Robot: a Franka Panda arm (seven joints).
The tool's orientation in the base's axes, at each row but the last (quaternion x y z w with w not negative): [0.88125 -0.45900 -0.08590 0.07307]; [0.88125 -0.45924 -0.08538 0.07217]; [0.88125 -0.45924 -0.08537 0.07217]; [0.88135 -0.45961 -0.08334 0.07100]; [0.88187 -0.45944 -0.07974 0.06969]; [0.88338 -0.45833 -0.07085 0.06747]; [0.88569 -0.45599 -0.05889 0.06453]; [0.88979 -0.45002 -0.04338 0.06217]
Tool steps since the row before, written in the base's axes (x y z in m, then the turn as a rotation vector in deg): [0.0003 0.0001 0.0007 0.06 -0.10 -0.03]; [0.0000 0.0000 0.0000 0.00 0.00 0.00]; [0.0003 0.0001 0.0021 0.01 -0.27 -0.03]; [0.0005 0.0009 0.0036 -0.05 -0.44 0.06]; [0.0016 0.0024 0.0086 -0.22 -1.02 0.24]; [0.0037 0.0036 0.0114 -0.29 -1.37 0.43]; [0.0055 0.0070 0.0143 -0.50 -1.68 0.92]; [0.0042 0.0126 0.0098 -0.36 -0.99 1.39]
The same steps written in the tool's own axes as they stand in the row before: [0.0000 -0.0002 -0.0008 0.12 0.00 0.02]; [0.0000 0.0000 0.0000 0.00 0.00 0.00]; [-0.0001 0.0001 -0.0021 0.23 0.14 0.04]; [-0.0008 -0.0002 -0.0037 0.33 0.30 -0.03]; [-0.0017 -0.0010 -0.0089 0.70 0.80 -0.14]; [-0.0016 -0.0029 -0.0121 0.93 1.09 -0.29]; [-0.0032 -0.0060 -0.0154 1.04 1.52 -0.72]; [-0.0079 -0.0093 -0.0111 0.56 1.08 -1.26]
